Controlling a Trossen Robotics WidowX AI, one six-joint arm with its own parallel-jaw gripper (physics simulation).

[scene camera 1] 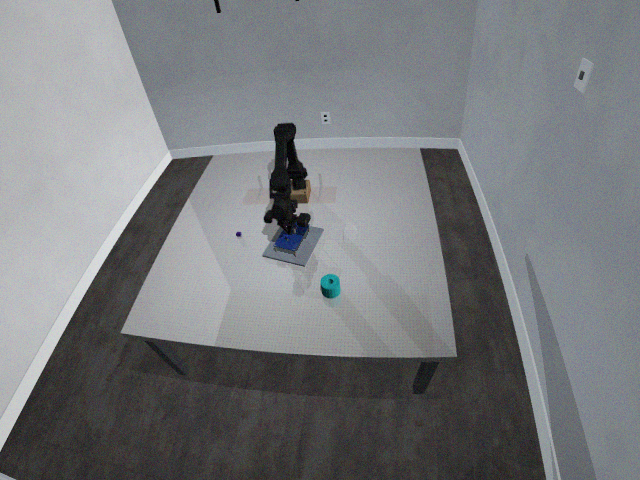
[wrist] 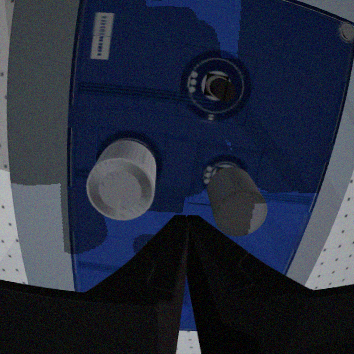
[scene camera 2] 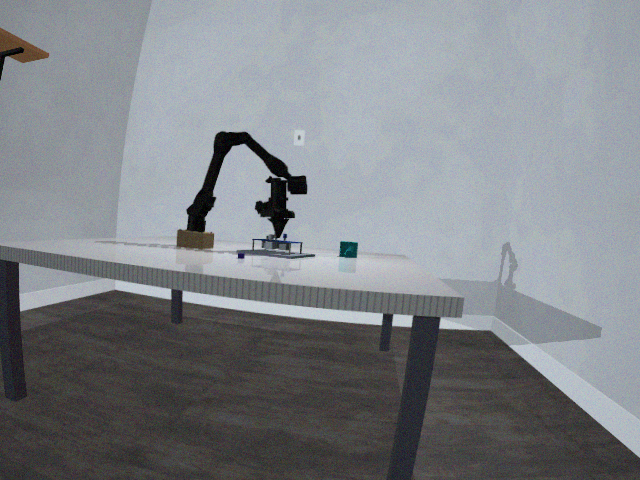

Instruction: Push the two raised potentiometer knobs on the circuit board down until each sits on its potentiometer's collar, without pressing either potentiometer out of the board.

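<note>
The blue circuit board stands on thin legs over a grey plate. In the wrist view a light grey knob stands at the left and a darker grey knob at the right. A bare potentiometer shaft in a printed ring is above them in the picture. A small blue knob shows on the board in scene camera 2; the fingers hide that part in the wrist view. My gripper is shut and empty, pointing down, with its tips close above the board.
A teal cylinder with a hole in its top stands beyond the plate from the arm's base. A small dark purple piece lies on the table beside the plate. A wooden block is at the arm's base.
</note>
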